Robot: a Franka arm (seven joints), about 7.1 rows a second.
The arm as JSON. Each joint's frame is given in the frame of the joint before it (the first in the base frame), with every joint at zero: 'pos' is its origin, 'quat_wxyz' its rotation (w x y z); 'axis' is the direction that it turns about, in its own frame. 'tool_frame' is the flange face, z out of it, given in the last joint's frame.
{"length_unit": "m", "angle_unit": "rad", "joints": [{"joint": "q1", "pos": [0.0, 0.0, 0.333], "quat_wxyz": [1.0, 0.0, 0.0, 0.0], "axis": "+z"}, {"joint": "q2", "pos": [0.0, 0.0, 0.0], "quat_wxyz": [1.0, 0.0, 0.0, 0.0], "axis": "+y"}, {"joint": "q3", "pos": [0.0, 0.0, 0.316], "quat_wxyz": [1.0, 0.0, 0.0, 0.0], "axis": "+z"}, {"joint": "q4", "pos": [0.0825, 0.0, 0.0], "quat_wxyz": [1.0, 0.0, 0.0, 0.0], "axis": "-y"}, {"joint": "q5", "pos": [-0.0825, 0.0, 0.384], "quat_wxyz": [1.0, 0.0, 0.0, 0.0], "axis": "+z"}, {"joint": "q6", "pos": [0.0, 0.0, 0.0], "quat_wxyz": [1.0, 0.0, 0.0, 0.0], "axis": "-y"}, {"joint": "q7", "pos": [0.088, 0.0, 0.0], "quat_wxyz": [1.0, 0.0, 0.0, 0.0], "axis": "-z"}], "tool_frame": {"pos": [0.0, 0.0, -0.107], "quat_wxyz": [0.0, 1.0, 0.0, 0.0]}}
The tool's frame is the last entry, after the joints.
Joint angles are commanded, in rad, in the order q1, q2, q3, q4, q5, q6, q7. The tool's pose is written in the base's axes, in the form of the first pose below.
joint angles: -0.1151 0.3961 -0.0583 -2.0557 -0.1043 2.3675 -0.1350
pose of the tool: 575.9, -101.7, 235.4, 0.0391, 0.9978, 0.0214, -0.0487
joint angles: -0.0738 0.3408 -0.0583 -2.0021 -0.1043 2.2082 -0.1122
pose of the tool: 583.6, -80.2, 277.1, 0.0410, 0.9962, 0.0249, -0.0727
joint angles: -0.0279 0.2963 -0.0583 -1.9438 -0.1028 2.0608 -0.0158
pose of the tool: 588.7, -55.1, 317.2, 0.0469, 0.9946, -0.0064, -0.0919
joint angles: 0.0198 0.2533 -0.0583 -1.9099 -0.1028 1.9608 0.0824
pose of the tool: 587.9, -28.0, 350.4, 0.0549, 0.9929, -0.0356, -0.0996
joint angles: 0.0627 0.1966 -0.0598 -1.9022 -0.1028 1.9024 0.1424
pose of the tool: 581.5, -4.5, 383.1, 0.0595, 0.9927, -0.0479, -0.0938
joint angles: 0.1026 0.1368 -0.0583 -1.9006 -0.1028 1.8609 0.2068
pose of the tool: 572.6, 18.4, 415.5, 0.0623, 0.9929, -0.0619, -0.0808
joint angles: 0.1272 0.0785 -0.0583 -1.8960 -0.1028 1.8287 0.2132
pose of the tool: 563.4, 31.2, 448.4, 0.0606, 0.9945, -0.0552, -0.0648
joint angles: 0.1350 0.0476 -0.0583 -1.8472 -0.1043 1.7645 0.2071
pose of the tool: 560.2, 34.3, 483.7, 0.0604, 0.9952, -0.0517, -0.0570
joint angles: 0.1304 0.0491 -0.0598 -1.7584 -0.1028 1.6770 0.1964
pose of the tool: 563.2, 30.4, 517.8, 0.0603, 0.9951, -0.0540, -0.0576
